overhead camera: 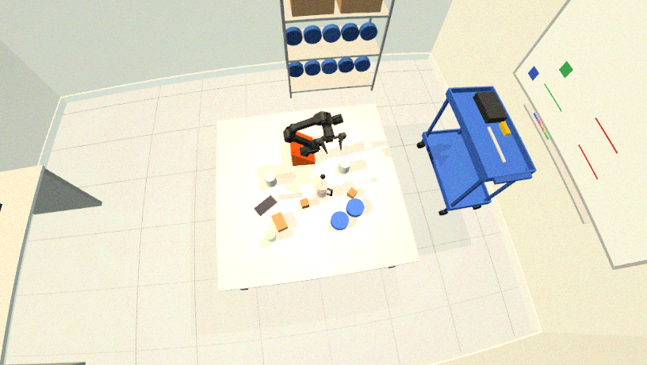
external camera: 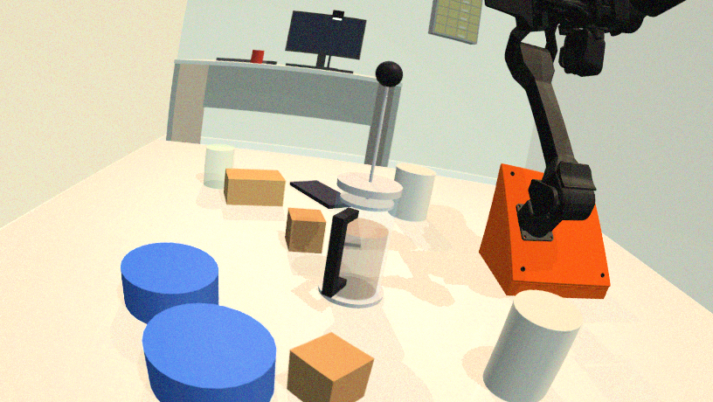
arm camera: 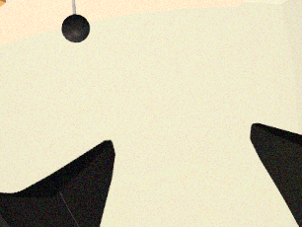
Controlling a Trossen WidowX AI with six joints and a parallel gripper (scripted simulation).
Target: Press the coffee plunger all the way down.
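Now: gripper tip 10 cm short of the coffee press, 7 cm to the left of it and 25 cm above it. The rest, counted from my gripper tip: dark flat slab 12 cm ahead, 47 cm to the right, 38 cm below.
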